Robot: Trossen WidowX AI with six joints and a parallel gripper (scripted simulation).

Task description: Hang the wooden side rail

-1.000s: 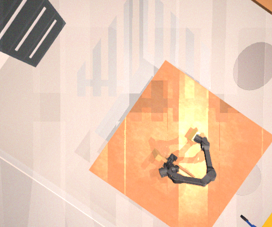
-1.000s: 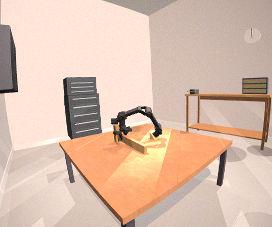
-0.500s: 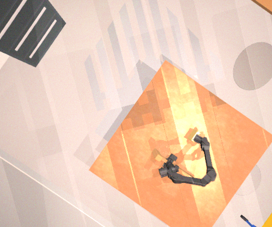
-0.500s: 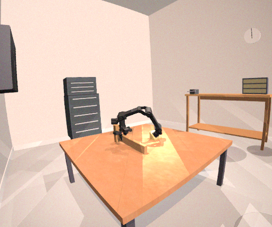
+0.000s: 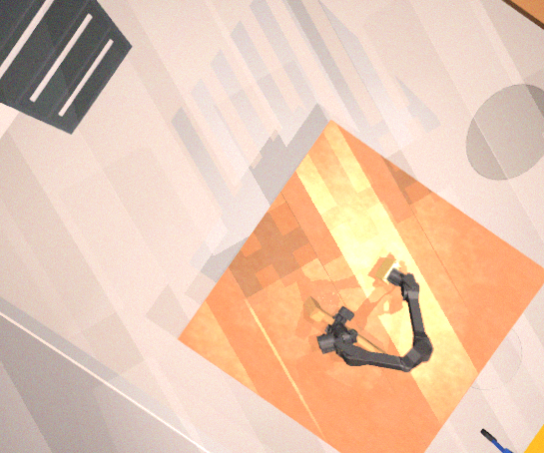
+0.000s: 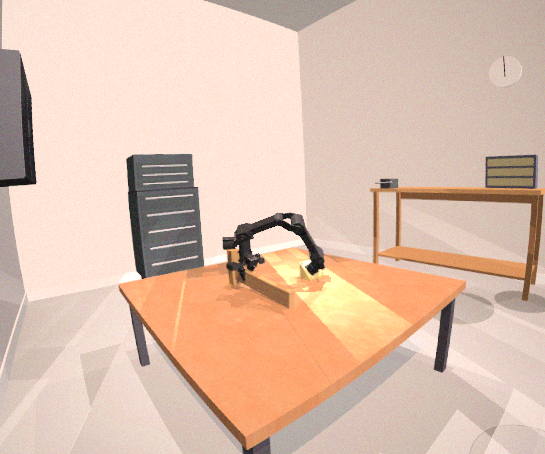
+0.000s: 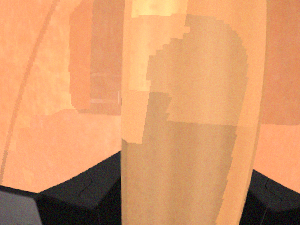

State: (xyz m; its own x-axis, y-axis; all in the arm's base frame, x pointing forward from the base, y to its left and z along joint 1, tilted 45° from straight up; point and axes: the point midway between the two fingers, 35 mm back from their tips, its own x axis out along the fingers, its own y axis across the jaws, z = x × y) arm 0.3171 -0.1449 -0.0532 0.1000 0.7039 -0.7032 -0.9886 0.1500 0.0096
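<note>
Now: the wooden headboard post 11 cm to the right of my gripper tip, 5 cm above it and 1 cm behind it.
</note>
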